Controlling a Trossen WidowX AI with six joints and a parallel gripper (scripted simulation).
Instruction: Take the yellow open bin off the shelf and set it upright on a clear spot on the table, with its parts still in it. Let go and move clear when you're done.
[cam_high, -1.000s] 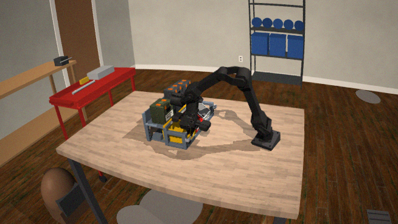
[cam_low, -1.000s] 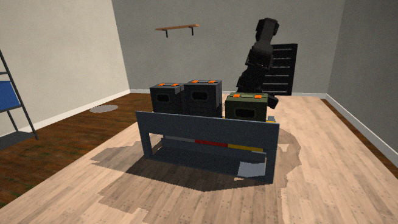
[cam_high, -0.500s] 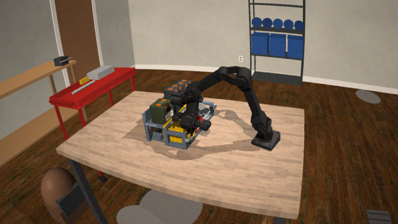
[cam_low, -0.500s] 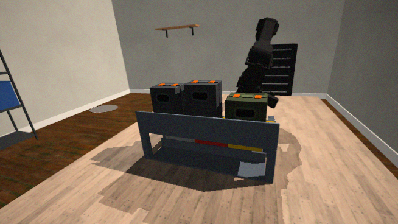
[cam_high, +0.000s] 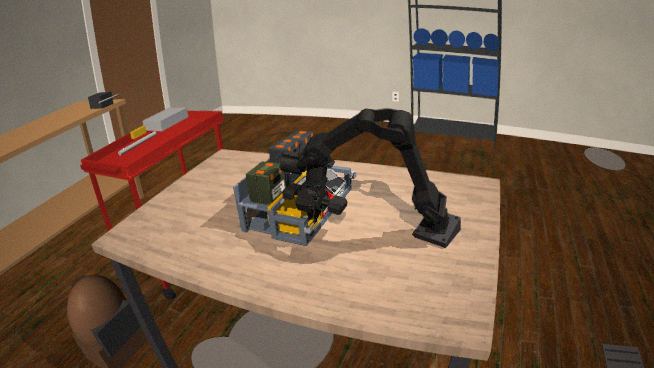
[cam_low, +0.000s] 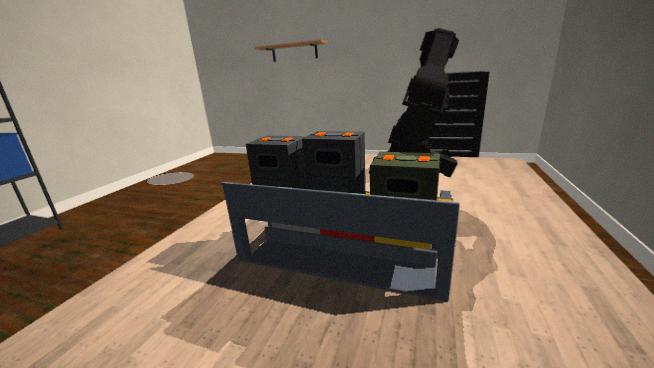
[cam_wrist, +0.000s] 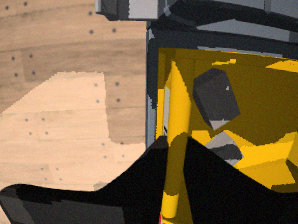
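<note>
Right now my hand is 7 cm short of the yellow open bin and 2 cm above it. Round my hand: green case (15 cm ahead, 1 cm to the left, 8 cm above); red bin (8 cm ahead, 10 cm to the right, 3 cm below).
</note>
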